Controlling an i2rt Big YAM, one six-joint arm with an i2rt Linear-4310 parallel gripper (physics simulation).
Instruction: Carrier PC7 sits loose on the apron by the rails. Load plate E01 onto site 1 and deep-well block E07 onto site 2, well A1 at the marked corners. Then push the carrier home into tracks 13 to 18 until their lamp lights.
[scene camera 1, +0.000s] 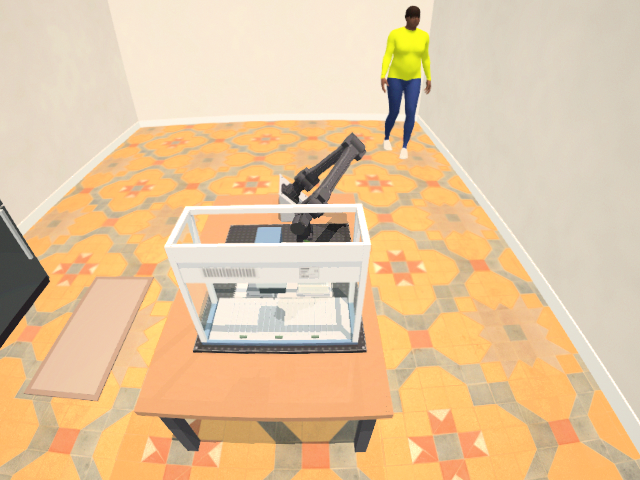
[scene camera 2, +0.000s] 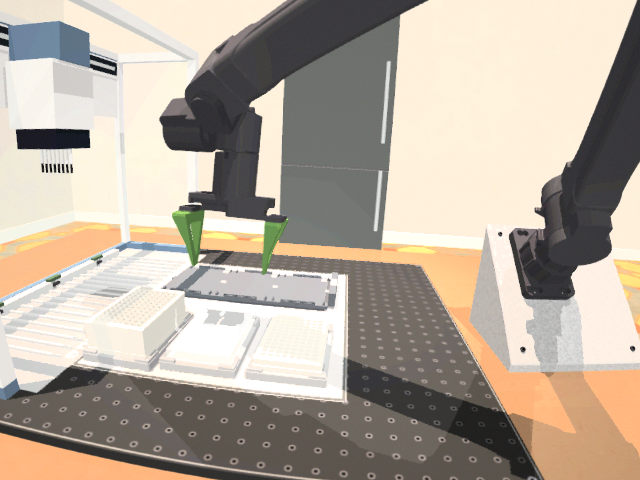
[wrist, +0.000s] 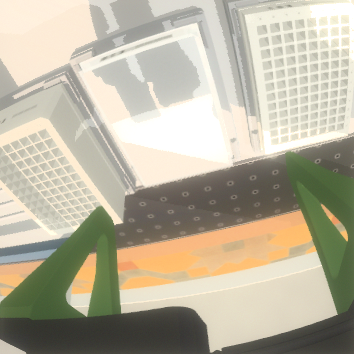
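Where they show: gripper, between the fingertips: (scene camera 2: 228, 269) (wrist: 193, 188); arm's base, origin of its link: (scene camera 1: 289, 194) (scene camera 2: 538, 265).
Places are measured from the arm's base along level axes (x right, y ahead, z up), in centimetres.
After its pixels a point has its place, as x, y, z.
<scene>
My gripper (scene camera 2: 229, 268) {-7.5, 47.9, -0.5} (wrist: 193, 188) {-7.5, 47.9, -0.5} is open and empty, its green fingers spread and pointing down above the grey carrier (scene camera 2: 248, 286) {10.7, 48.9, -10.5}. The carrier lies flat on the white apron (scene camera 2: 338, 335) {-3.9, 32.3, -11.5}, its left end by the rail tracks (scene camera 2: 67, 302) {-0.1, 79.5, -11.5}; no labware shows on it. The tall deep-well block (scene camera 2: 135, 322) (wrist: 95, 135) stands in a holder nearest the tracks. A shallow well plate (scene camera 2: 292, 341) {-10.8, 38.8, -8.9} (wrist: 305, 75) {-8.9, 38.7, -9.3} stands in the holder farthest from the tracks. Labels are not readable in these views. Small green parts (scene camera 2: 53, 277) {5.3, 86.1, -9.4} sit along the tracks' far end; I cannot tell whether any lamp is lit.
A blank flat white plate (scene camera 2: 209, 335) {-10.8, 50.0, -8.9} (wrist: 165, 105) {-7.6, 49.2, -8.9} stands between the block and the well plate. A pipetting head (scene camera 2: 51, 93) {0.3, 78.6, 23.3} hangs over the tracks inside the white frame (scene camera 1: 268, 254) {5.1, 89.1, 33.4}. The arm's angled base block (scene camera 2: 496, 310) {-3.7, 7.9, -6.6} stands right of the perforated black board (scene camera 2: 403, 330) {-1.5, 21.8, -11.5}.
</scene>
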